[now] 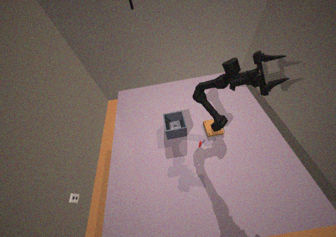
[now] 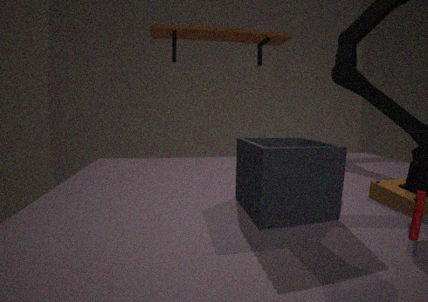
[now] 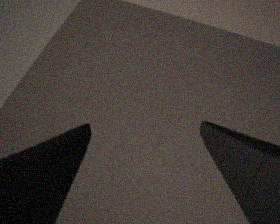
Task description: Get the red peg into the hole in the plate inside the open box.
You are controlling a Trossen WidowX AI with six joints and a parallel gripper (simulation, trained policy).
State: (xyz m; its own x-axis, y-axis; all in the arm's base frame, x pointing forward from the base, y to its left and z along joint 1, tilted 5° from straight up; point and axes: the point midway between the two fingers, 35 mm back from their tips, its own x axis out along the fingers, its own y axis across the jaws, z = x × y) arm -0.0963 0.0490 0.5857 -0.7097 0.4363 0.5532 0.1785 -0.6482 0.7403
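Right now the red peg is 59 cm below my gripper tip, 31 cm ahead of it and 2 cm to the right of it. Round my gripper tip: pale plate (58 cm below, 44 cm ahead, 22 cm to the right).
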